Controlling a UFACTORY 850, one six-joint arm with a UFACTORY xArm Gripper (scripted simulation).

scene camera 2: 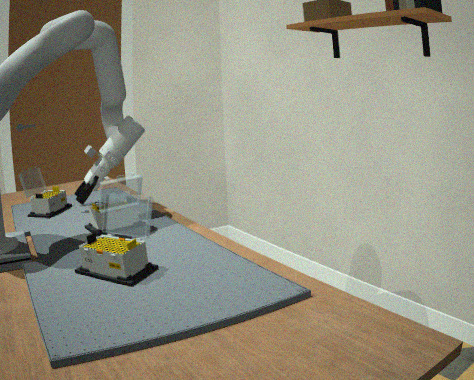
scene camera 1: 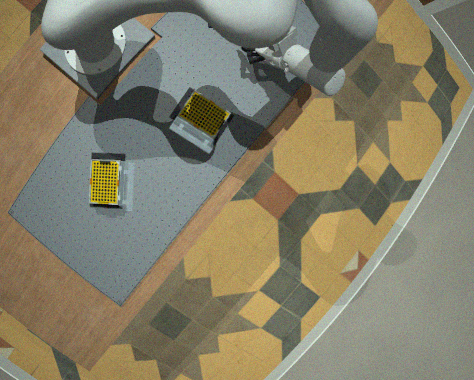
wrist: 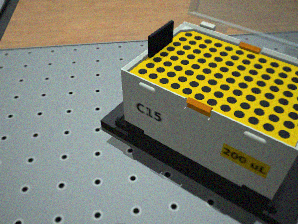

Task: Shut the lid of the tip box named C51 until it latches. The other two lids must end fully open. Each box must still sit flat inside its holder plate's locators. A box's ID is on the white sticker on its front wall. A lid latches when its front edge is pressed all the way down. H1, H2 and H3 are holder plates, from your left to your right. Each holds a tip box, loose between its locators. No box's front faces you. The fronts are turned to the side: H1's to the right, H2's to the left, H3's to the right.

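Visible: a tip box point(scene camera 2: 38, 205), a tip box point(scene camera 2: 111, 264) and the gripper point(scene camera 2: 78, 199).
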